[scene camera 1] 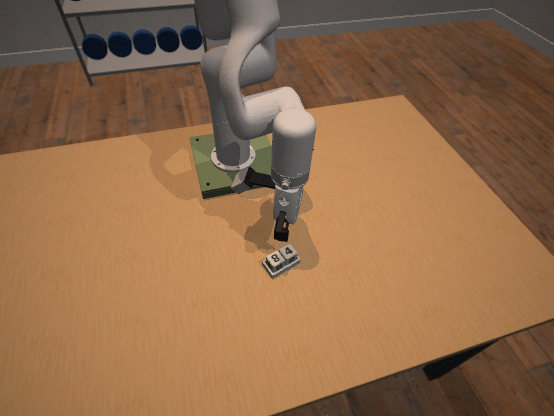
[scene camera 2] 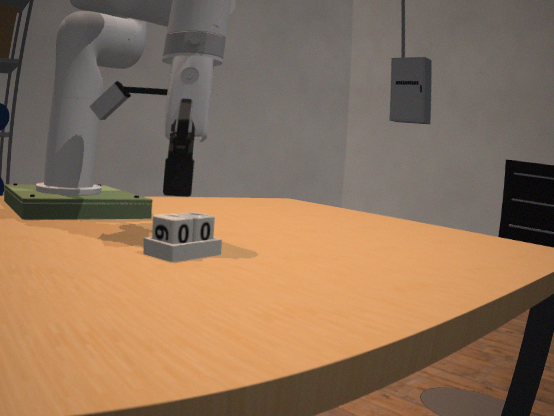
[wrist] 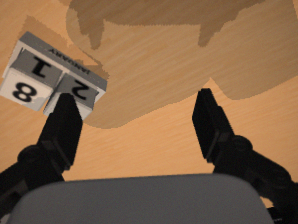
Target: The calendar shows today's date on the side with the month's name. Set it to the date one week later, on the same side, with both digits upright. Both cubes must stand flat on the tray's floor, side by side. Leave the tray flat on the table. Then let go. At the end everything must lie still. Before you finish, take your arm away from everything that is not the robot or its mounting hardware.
Labels:
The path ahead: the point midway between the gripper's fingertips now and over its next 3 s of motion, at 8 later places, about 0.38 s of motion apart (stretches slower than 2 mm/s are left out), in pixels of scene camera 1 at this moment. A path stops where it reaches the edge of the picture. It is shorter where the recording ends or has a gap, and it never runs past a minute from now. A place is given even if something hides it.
My gripper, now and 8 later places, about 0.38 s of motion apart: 285, 223; 285, 227; 286, 234; 288, 243; 290, 252; 292, 262; 290, 265; 284, 268; 279, 271

